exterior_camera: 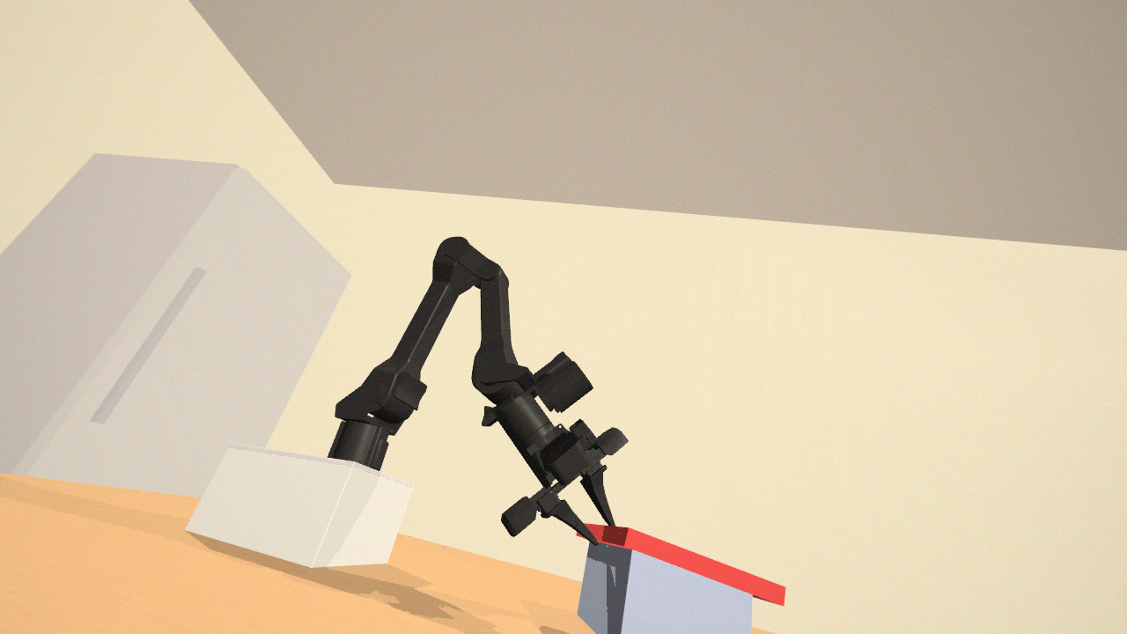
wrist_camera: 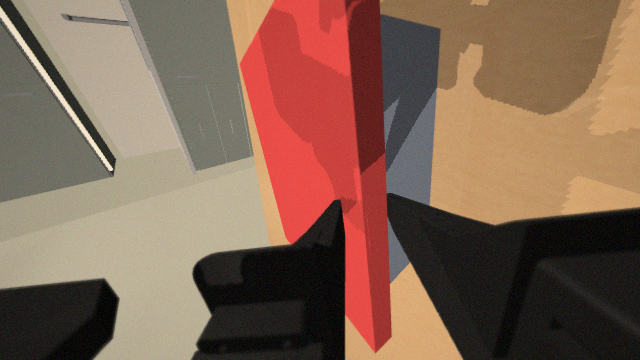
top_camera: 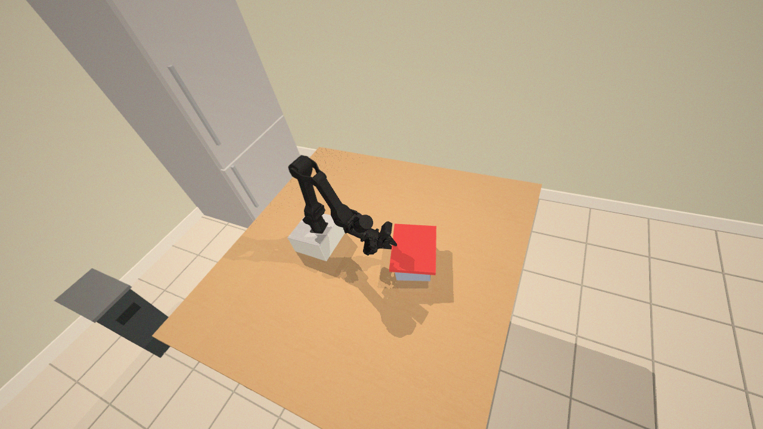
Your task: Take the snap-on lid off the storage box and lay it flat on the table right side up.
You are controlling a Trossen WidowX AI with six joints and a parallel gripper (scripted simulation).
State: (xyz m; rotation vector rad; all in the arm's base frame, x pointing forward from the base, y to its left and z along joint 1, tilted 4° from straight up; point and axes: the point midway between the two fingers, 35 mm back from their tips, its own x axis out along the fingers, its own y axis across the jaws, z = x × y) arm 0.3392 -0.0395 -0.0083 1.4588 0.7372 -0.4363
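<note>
Right now my gripper tip is 80 mm short of the red lid and 10 mm to the right of it. The rest, counted from my gripper tip: grey storage box 70 mm ahead, 50 mm below, 10 mm to the left.
</note>
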